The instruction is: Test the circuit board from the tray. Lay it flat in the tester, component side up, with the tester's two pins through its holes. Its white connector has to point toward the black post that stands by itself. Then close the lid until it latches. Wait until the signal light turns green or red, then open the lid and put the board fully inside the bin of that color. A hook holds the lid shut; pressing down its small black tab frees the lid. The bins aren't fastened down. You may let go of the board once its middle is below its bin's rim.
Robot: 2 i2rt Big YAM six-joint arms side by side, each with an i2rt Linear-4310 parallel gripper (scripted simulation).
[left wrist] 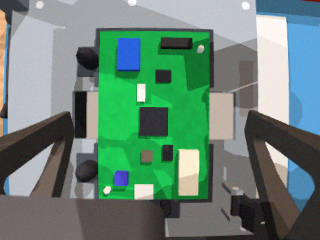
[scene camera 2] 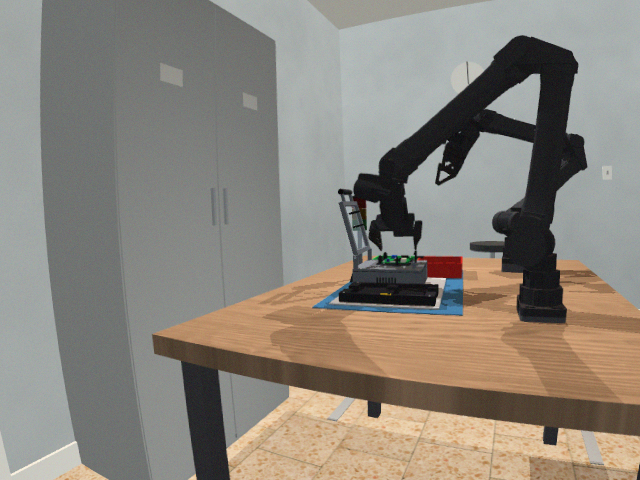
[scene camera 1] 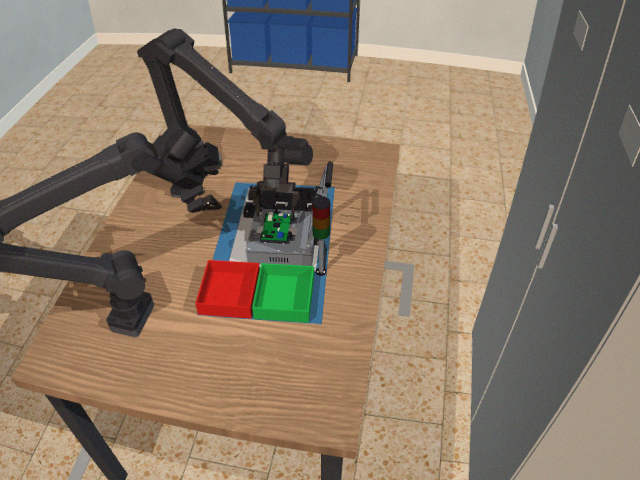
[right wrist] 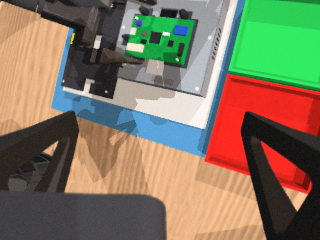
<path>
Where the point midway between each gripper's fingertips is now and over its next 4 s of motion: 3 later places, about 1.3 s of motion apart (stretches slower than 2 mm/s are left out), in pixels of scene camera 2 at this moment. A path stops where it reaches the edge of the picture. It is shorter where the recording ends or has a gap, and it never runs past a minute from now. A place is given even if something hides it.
My left gripper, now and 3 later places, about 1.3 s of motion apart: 398,249; 349,190; 343,195; 369,193
My right gripper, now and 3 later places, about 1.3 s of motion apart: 439,177; 409,220; 381,211; 368,182
</path>
